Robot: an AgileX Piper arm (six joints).
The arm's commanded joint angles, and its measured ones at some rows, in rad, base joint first. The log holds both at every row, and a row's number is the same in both.
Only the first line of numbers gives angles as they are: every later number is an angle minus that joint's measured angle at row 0.
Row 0, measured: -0.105 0.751 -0.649 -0.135 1.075 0.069
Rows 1 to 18, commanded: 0.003 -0.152 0.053 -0.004 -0.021 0.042; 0.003 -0.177 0.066 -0.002 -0.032 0.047; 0.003 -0.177 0.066 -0.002 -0.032 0.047; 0.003 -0.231 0.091 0.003 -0.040 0.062; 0.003 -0.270 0.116 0.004 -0.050 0.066; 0.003 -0.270 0.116 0.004 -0.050 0.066; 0.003 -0.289 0.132 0.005 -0.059 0.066; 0.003 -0.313 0.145 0.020 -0.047 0.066; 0.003 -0.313 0.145 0.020 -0.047 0.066; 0.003 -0.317 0.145 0.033 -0.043 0.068; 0.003 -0.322 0.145 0.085 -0.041 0.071; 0.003 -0.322 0.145 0.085 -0.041 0.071; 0.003 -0.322 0.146 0.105 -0.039 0.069; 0.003 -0.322 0.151 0.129 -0.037 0.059; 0.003 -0.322 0.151 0.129 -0.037 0.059; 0.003 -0.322 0.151 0.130 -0.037 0.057; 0.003 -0.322 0.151 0.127 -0.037 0.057; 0.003 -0.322 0.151 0.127 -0.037 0.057
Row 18, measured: 0.001 -0.317 0.146 0.120 -0.035 0.064
